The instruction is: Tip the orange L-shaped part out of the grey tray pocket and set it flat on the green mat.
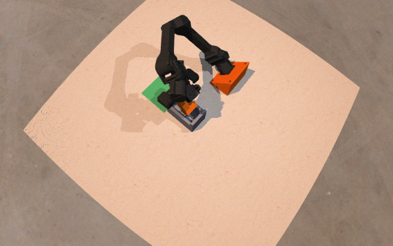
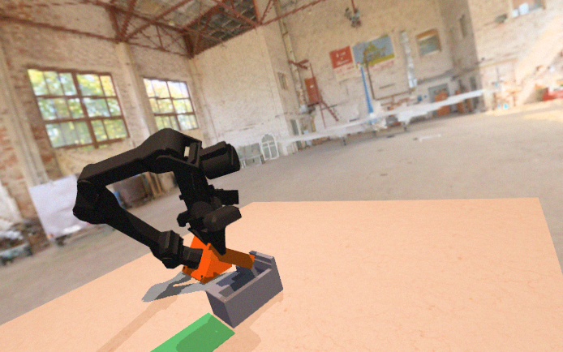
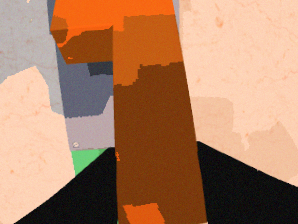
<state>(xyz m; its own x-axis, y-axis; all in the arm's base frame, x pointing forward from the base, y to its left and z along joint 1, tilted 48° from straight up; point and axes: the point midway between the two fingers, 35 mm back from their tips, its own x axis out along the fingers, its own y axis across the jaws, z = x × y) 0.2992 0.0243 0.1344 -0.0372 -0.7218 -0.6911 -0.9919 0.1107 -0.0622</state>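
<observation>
My gripper tip is 16 cm above the green mat, 12 cm to the left of it and 3 cm past it. Round my gripper tip: orange L-shaped part (3 cm to the left, 3 cm below, 1 cm behind).
</observation>
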